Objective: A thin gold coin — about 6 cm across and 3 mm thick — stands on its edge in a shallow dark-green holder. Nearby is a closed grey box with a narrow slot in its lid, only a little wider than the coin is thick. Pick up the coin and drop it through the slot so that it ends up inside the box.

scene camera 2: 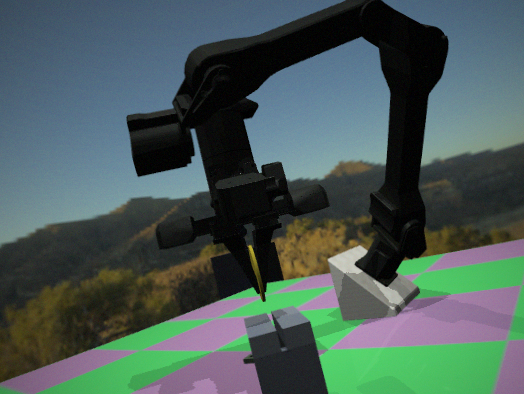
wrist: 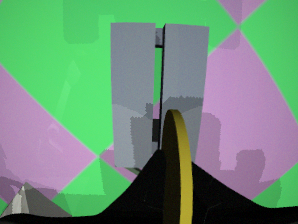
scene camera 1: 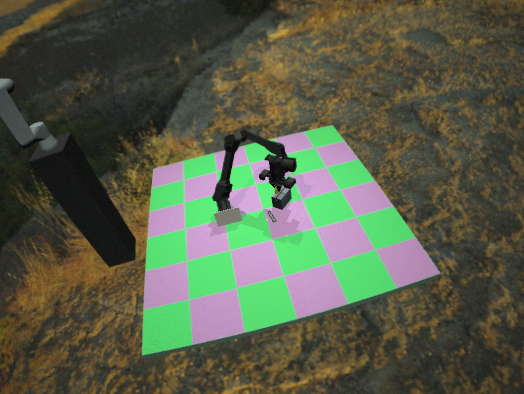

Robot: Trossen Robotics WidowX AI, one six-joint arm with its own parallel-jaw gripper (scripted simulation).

My gripper (scene camera 2: 261,292) carries a gold coin.
My gripper shows as well in the wrist view (wrist: 165,157).
